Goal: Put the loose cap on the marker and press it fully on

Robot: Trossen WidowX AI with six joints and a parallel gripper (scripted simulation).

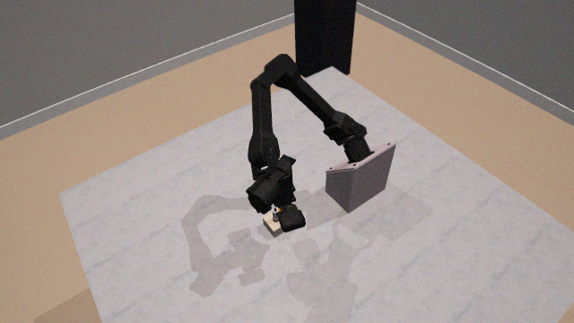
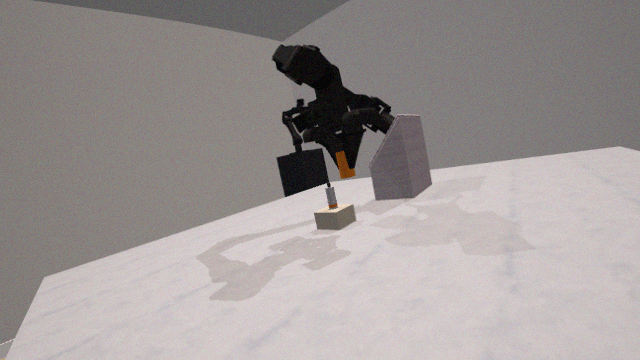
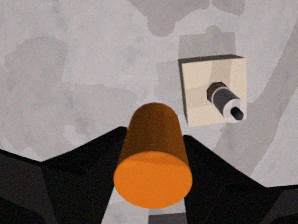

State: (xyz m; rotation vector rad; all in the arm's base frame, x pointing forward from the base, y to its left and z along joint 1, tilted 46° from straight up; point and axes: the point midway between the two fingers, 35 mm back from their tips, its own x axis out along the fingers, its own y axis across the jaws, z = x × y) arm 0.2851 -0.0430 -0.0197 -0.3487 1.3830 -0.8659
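Right now the beige holder block is 10 cm below my gripper tip, 6 cm to the right of it and 1 cm behind it. From my gripper tip the other things lie so: orange cap 1 cm above.
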